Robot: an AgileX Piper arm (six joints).
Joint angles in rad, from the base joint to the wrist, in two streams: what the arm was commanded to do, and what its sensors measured. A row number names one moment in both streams.
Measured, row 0: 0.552 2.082 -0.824 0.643 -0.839 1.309
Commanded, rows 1 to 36: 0.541 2.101 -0.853 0.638 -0.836 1.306; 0.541 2.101 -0.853 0.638 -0.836 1.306; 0.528 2.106 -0.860 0.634 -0.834 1.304; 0.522 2.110 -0.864 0.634 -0.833 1.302; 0.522 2.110 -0.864 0.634 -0.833 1.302; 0.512 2.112 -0.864 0.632 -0.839 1.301; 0.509 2.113 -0.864 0.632 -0.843 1.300; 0.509 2.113 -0.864 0.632 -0.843 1.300; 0.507 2.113 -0.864 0.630 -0.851 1.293; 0.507 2.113 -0.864 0.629 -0.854 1.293; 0.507 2.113 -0.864 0.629 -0.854 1.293; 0.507 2.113 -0.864 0.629 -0.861 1.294; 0.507 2.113 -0.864 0.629 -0.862 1.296; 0.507 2.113 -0.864 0.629 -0.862 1.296; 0.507 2.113 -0.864 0.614 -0.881 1.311; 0.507 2.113 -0.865 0.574 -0.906 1.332; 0.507 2.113 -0.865 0.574 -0.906 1.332; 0.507 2.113 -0.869 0.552 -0.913 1.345; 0.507 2.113 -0.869 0.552 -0.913 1.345; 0.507 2.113 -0.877 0.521 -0.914 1.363; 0.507 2.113 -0.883 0.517 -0.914 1.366; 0.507 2.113 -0.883 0.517 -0.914 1.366; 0.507 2.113 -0.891 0.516 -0.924 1.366; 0.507 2.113 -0.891 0.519 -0.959 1.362; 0.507 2.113 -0.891 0.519 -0.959 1.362; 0.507 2.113 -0.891 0.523 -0.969 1.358; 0.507 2.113 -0.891 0.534 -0.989 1.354; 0.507 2.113 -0.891 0.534 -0.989 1.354; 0.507 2.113 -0.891 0.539 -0.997 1.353; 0.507 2.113 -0.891 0.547 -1.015 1.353; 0.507 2.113 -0.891 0.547 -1.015 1.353; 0.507 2.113 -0.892 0.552 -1.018 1.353; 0.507 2.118 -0.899 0.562 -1.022 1.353; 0.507 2.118 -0.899 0.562 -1.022 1.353; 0.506 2.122 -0.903 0.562 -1.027 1.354; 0.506 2.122 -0.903 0.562 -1.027 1.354
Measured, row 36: 0.516 2.128 -0.858 0.570 -0.878 1.362
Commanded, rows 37 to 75: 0.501 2.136 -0.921 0.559 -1.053 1.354; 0.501 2.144 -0.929 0.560 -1.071 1.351; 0.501 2.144 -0.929 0.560 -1.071 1.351; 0.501 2.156 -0.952 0.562 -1.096 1.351; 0.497 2.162 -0.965 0.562 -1.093 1.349; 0.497 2.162 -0.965 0.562 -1.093 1.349; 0.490 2.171 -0.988 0.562 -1.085 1.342; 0.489 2.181 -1.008 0.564 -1.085 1.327; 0.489 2.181 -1.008 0.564 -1.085 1.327; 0.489 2.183 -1.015 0.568 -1.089 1.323; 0.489 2.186 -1.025 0.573 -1.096 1.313; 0.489 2.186 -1.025 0.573 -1.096 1.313; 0.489 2.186 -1.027 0.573 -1.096 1.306; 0.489 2.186 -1.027 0.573 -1.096 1.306; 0.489 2.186 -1.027 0.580 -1.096 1.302; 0.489 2.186 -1.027 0.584 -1.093 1.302; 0.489 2.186 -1.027 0.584 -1.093 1.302; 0.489 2.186 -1.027 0.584 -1.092 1.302; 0.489 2.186 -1.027 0.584 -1.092 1.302; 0.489 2.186 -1.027 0.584 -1.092 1.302; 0.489 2.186 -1.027 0.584 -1.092 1.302; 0.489 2.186 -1.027 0.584 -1.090 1.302; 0.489 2.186 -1.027 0.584 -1.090 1.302; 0.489 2.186 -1.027 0.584 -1.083 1.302; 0.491 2.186 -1.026 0.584 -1.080 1.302; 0.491 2.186 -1.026 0.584 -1.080 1.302; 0.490 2.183 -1.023 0.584 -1.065 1.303; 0.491 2.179 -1.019 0.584 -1.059 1.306; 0.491 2.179 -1.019 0.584 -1.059 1.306; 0.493 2.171 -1.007 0.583 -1.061 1.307; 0.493 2.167 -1.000 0.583 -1.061 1.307; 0.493 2.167 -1.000 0.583 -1.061 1.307; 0.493 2.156 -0.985 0.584 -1.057 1.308; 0.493 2.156 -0.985 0.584 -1.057 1.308; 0.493 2.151 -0.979 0.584 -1.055 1.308; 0.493 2.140 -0.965 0.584 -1.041 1.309; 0.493 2.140 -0.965 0.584 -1.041 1.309; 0.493 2.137 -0.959 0.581 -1.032 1.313; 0.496 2.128 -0.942 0.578 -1.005 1.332
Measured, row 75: 0.521 2.166 -0.913 0.636 -0.867 1.315
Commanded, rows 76 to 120: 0.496 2.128 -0.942 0.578 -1.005 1.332; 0.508 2.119 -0.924 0.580 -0.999 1.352; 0.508 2.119 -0.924 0.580 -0.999 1.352; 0.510 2.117 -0.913 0.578 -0.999 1.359; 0.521 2.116 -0.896 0.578 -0.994 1.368; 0.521 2.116 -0.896 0.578 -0.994 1.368; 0.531 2.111 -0.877 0.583 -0.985 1.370; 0.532 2.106 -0.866 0.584 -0.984 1.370; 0.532 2.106 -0.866 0.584 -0.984 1.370; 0.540 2.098 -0.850 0.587 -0.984 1.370; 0.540 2.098 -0.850 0.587 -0.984 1.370; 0.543 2.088 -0.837 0.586 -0.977 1.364; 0.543 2.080 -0.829 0.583 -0.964 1.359; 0.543 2.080 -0.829 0.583 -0.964 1.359; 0.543 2.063 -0.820 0.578 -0.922 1.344; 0.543 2.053 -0.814 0.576 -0.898 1.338; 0.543 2.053 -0.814 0.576 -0.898 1.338; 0.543 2.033 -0.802 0.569 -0.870 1.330; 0.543 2.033 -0.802 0.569 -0.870 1.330; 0.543 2.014 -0.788 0.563 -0.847 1.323; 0.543 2.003 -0.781 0.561 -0.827 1.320; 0.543 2.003 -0.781 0.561 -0.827 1.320; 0.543 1.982 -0.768 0.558 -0.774 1.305; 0.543 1.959 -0.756 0.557 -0.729 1.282; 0.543 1.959 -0.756 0.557 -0.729 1.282; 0.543 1.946 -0.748 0.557 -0.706 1.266; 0.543 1.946 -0.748 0.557 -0.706 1.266; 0.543 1.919 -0.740 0.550 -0.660 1.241; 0.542 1.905 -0.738 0.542 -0.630 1.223; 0.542 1.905 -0.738 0.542 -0.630 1.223; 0.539 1.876 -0.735 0.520 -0.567 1.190; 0.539 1.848 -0.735 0.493 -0.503 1.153; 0.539 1.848 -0.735 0.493 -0.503 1.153; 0.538 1.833 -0.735 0.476 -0.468 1.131; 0.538 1.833 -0.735 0.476 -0.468 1.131; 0.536 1.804 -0.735 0.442 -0.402 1.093; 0.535 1.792 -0.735 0.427 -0.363 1.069; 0.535 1.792 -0.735 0.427 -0.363 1.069; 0.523 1.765 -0.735 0.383 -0.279 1.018; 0.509 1.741 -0.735 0.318 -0.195 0.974; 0.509 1.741 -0.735 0.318 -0.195 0.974; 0.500 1.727 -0.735 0.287 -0.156 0.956; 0.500 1.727 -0.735 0.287 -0.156 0.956; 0.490 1.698 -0.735 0.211 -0.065 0.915; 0.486 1.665 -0.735 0.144 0.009 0.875
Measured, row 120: 0.497 1.710 -0.736 0.244 -0.101 0.947
